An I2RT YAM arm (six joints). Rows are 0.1 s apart.
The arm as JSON. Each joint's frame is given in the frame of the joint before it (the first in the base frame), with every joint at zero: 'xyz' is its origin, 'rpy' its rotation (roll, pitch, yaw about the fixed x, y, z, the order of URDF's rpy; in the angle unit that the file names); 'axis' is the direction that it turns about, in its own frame. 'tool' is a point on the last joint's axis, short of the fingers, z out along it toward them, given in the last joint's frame.
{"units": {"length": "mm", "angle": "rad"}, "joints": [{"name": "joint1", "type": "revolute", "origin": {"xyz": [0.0, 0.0, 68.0], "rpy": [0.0, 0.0, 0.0]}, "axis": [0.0, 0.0, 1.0]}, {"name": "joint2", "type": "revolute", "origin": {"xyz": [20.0, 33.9, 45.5], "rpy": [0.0, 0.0, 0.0]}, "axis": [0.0, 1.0, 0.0]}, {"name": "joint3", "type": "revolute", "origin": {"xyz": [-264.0, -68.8, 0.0], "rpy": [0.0, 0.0, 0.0]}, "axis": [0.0, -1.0, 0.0]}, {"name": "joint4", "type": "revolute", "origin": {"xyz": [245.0, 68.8, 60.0], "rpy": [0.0, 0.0, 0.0]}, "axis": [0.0, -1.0, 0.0]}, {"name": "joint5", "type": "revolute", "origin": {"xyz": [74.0, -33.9, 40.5], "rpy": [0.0, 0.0, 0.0]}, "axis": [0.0, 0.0, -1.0]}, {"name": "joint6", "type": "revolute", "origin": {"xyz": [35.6, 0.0, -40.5], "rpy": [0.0, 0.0, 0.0]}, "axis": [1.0, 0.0, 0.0]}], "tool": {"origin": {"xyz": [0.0, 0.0, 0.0], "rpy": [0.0, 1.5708, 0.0]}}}
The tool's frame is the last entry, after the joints.
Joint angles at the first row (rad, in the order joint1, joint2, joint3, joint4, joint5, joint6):
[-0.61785, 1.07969, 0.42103, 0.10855, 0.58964, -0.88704]
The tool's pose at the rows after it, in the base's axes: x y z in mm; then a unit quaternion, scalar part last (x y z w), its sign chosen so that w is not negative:
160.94, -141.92, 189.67, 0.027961, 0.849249, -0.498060, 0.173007
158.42, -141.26, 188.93, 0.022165, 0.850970, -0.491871, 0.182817
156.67, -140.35, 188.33, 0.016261, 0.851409, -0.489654, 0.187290
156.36, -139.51, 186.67, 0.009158, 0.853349, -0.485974, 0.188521
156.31, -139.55, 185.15, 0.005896, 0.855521, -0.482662, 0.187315
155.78, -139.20, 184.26, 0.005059, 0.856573, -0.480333, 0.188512
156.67, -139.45, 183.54, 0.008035, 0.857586, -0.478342, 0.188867
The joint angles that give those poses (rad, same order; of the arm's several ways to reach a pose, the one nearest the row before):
[-0.63438, 1.07327, 0.42014, 0.10138, 0.56037, -0.88739]
[-0.64385, 1.05797, 0.40944, 0.10215, 0.52629, -0.89242]
[-0.64804, 1.04624, 0.40060, 0.10405, 0.50832, -0.90153]
[-0.64764, 1.04497, 0.39497, 0.10433, 0.49550, -0.90896]
[-0.64897, 1.04887, 0.39324, 0.10245, 0.48868, -0.91155]
[-0.65009, 1.04717, 0.38996, 0.10128, 0.48253, -0.91021]
[-0.64822, 1.05459, 0.39201, 0.10136, 0.48419, -0.90070]

